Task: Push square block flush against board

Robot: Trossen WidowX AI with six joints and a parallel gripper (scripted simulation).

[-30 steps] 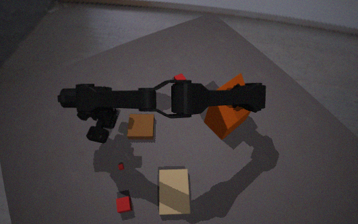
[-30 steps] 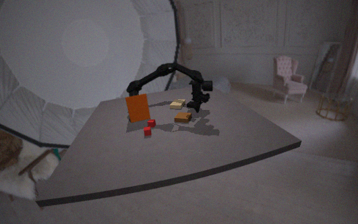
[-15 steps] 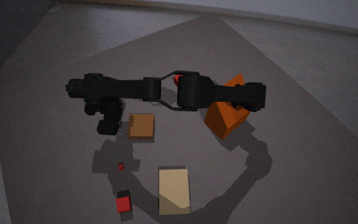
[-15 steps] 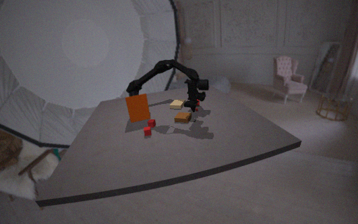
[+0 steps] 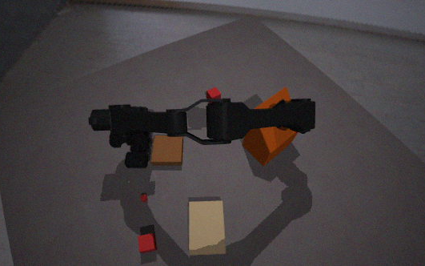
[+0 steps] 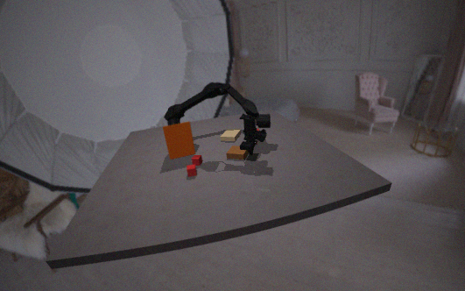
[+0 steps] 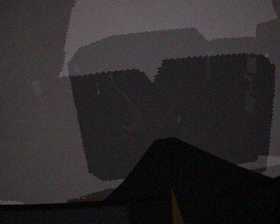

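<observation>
Right now my gripper tip is 50 mm past the square block, 50 mm to the right of it and 10 mm below it. Also, from my gripper tip: board (10 mm ahead, 320 mm to the left, 10 mm above); then tiny cube (100 mm ahead, 130 mm to the left).
</observation>
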